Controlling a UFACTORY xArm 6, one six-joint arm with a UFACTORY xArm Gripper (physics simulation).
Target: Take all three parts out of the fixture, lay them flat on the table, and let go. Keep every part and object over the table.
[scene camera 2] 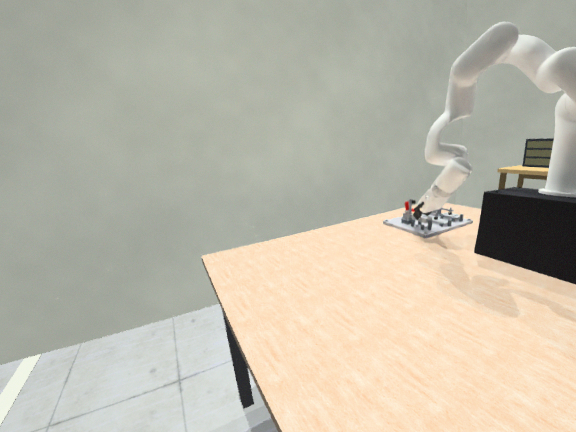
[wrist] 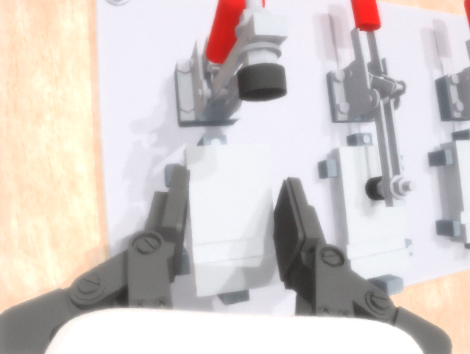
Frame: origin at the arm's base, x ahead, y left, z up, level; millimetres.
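Where they show: gripper, fingertip midpoint: (scene camera 2: 420, 215) (wrist: 233, 195); arm's base at its link origin: (scene camera 2: 563, 194).
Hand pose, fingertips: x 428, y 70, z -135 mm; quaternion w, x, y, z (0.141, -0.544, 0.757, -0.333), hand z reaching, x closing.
Note:
Each offset is from my fingertips to the centre of the thing. "spot": to the spot under its first point. Level surfaces: height alone.
The fixture {dx +11, dy -114, dz -56 mm} (scene camera 2: 398, 224) (wrist: 305, 125) is a pale plate with grey locating blocks and red-handled clamps. My gripper (scene camera 2: 418, 215) (wrist: 233, 195) is shut on the left white part {dx -10, dy +3, dz -8 mm} (wrist: 230, 200), with one finger at each long side. That part appears raised a little off the plate and covers the blocks on its right. The second white part {dx -41, dy -103, dz -38 mm} (wrist: 360, 220) sits between its blocks under a lowered clamp {spot: dx +7, dy -116, dz -18 mm} (wrist: 387, 135). A third white part {spot: dx -47, dy -185, dz -28 mm} (wrist: 462, 185) shows partly at the right edge of the wrist view. In scene camera 2 the parts are too small to tell apart.
The left clamp's black rubber tip {spot: dx +34, dy -3, dz +59 mm} (wrist: 262, 82) stands raised just beyond the held part. The fixture lies near the far edge of the wooden table {dz -64 mm} (scene camera 2: 350, 300) (wrist: 50, 125). The black robot pedestal (scene camera 2: 525, 235) stands at the right in scene camera 2.

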